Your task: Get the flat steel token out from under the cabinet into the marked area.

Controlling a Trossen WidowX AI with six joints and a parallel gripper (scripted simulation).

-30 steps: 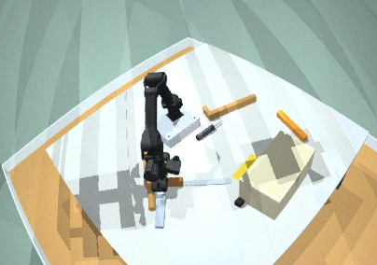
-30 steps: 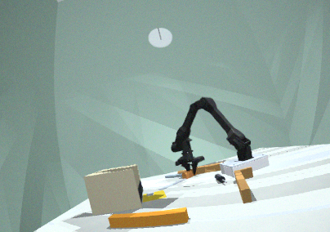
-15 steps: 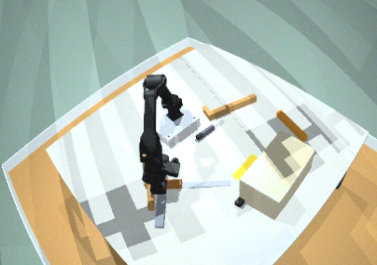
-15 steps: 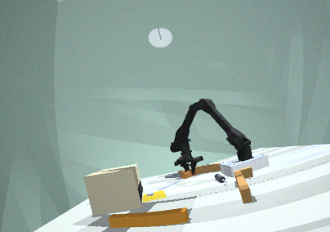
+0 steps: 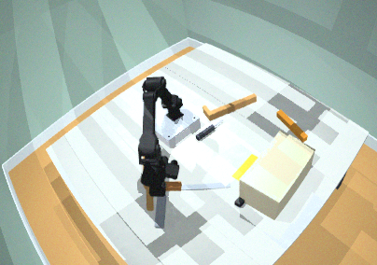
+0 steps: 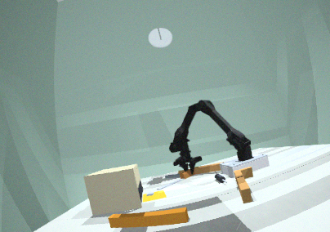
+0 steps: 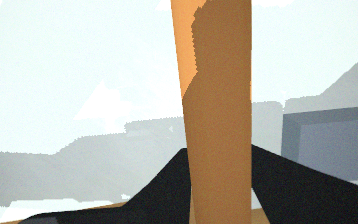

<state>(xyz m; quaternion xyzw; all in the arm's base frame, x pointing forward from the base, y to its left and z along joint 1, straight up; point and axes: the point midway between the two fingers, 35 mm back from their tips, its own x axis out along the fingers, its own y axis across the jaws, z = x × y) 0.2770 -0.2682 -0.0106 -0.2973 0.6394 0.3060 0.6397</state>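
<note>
Right now the orange paddle is 5 cm behind my gripper tip, 3 cm to the right of it and 1 cm above it. Also, from my gripper tip: orange bar 66 cm to the left, 15 cm ahead, 1 cm above; then grey flat bar 9 cm ahead, 8 cm to the right.
</note>
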